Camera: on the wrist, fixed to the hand. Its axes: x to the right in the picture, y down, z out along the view.
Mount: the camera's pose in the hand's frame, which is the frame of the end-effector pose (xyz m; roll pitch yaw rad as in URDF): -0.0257 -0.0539 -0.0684 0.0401 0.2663 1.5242
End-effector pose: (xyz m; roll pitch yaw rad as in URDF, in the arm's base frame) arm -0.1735 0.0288 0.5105 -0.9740 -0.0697 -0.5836
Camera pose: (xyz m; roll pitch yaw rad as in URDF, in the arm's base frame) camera -0.2431 -0.0293 0.5148 -0.2809 1.2214 0.6581
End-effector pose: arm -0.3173 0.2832 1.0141 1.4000 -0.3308 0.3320
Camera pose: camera -0.3394 0.3372 0.9445 -0.5676 -1.0562 2.4389
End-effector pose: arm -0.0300 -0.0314 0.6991 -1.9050 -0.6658 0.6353
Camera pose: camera -0.0549 -0.1081 0.7409 -2.1210 0.6691 -0.1685
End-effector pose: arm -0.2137 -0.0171 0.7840 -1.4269 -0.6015 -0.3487
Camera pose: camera -0.2825 -0.0723 0.8054 -1.6845 0.9141 -0.5503
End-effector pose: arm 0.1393 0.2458 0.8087 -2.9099 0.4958 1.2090
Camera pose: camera 0.1102 0.2728 0.8904 2.6971 -0.0093 -0.3057
